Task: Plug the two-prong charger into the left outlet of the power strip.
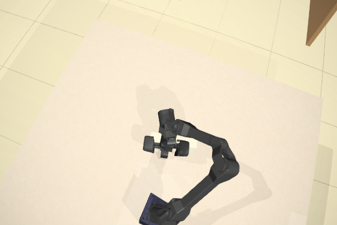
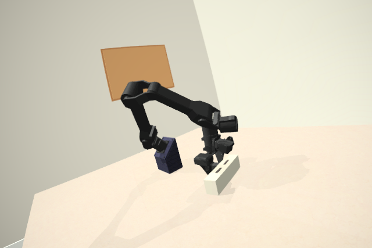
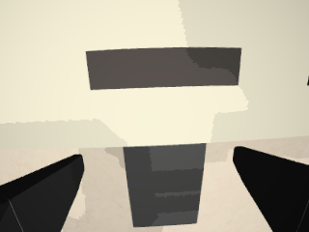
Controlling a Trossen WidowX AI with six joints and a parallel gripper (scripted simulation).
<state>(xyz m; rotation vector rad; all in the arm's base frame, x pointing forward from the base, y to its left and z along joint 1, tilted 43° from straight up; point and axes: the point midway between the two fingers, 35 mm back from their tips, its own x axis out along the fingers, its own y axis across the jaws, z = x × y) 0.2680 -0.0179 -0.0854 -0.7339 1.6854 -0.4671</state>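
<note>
My gripper tip is now 20 mm short of the two-prong charger and 10 mm below it.
</note>
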